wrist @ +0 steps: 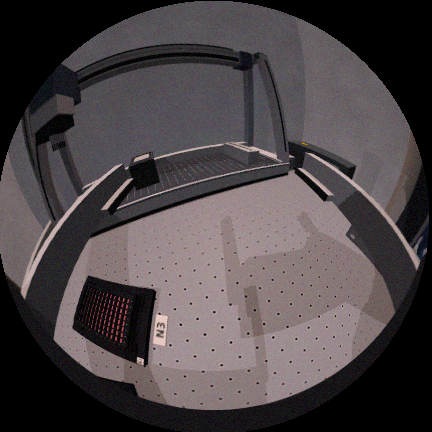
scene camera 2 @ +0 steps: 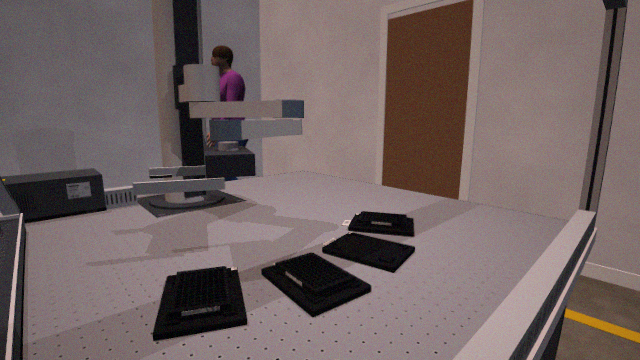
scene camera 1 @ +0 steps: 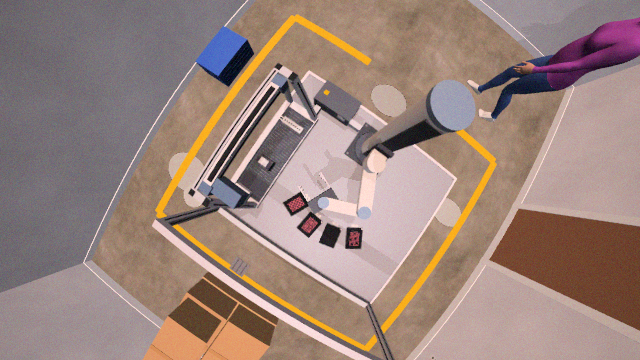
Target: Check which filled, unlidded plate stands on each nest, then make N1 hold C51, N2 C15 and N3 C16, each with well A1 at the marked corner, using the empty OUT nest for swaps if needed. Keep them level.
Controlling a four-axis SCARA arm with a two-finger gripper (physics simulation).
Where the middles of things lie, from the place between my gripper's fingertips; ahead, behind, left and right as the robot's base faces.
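Labels:
Here is the nest N3 [wrist: 142,331], and my hand is 21 cm short of it, 2 cm to the right of it and 16 cm above it. The nest N2 [scene camera 2: 295,294] is 28 cm ahead of my hand, 19 cm to the left of it and 16 cm below it. The grey box [scene camera 2: 49,189] is 57 cm behind my hand, 15 cm to the right of it and 11 cm below it; going by their middles, of the things named here the grey box is the farthest from my hand. As for the OUT nest [scene camera 2: 366,250], it is 36 cm to the left of my hand, 26 cm ahead of it and 16 cm below it.

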